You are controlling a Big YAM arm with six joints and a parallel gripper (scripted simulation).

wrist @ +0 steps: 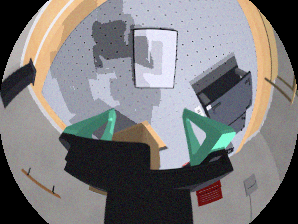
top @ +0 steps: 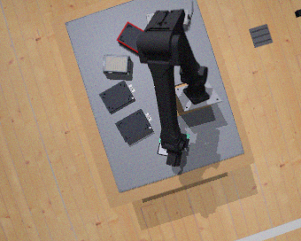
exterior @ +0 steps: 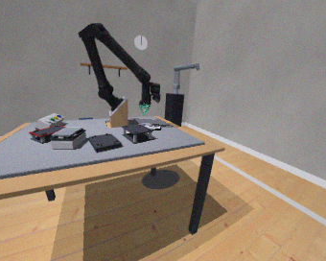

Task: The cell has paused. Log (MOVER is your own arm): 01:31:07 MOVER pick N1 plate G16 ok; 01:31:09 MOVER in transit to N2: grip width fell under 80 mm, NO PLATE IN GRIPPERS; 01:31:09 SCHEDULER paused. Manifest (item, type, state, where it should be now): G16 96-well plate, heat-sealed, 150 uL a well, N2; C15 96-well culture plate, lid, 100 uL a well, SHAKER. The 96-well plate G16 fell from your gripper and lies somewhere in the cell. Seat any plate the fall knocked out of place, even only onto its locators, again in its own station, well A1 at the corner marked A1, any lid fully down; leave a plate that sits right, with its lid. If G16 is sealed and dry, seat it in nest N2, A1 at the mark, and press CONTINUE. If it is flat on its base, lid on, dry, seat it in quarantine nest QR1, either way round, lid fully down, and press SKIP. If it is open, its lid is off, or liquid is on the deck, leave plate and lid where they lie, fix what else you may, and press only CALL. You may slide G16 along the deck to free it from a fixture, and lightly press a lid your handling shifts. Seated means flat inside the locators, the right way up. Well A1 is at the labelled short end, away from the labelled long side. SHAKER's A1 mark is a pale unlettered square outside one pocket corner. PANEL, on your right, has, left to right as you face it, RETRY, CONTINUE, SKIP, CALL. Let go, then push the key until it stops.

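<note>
The plate G16 lies 10 cm below my hand, 4 cm to the left of it and 4 cm ahead of it. Round my hand: red-framed nest 58 cm to the right, 7 cm below; lidded plate 47 cm to the right, 14 cm ahead, 5 cm below.
</note>
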